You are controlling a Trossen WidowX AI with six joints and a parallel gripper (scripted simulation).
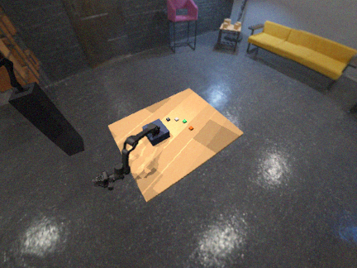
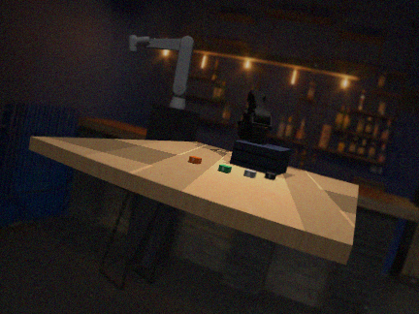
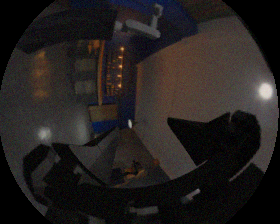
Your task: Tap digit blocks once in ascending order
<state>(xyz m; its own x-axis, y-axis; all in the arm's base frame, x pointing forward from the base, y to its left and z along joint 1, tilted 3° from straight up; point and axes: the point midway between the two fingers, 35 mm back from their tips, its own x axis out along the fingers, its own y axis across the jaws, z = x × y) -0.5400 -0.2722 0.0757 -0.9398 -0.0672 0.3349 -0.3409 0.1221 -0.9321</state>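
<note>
Right now the green block is 910 mm ahead of my gripper tip, 340 mm to the left of it and 190 mm below it. Round my gripper tip: grey block (850 mm ahead, 400 mm to the left, 190 mm below); orange block (920 mm ahead, 230 mm to the left, 190 mm below); dark block (770 mm ahead, 440 mm to the left, 190 mm below).
</note>
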